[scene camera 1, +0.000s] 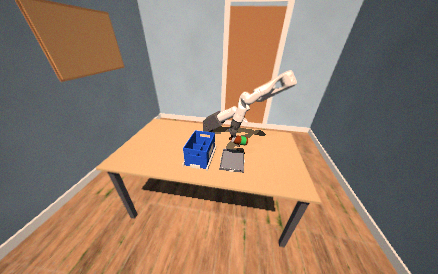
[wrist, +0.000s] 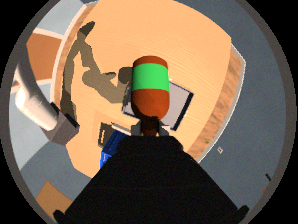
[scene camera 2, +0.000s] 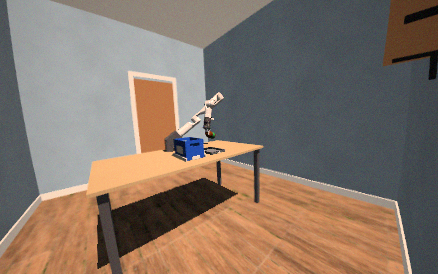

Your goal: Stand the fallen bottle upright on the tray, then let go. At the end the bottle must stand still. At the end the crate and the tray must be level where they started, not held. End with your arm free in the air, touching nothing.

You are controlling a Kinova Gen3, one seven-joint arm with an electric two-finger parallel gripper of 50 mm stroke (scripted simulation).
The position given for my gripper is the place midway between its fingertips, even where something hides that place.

In view: my gripper [wrist: 149, 125], a bottle [wrist: 150, 78], a grey tray [wrist: 180, 99] and a blue crate [scene camera 1: 204, 146].
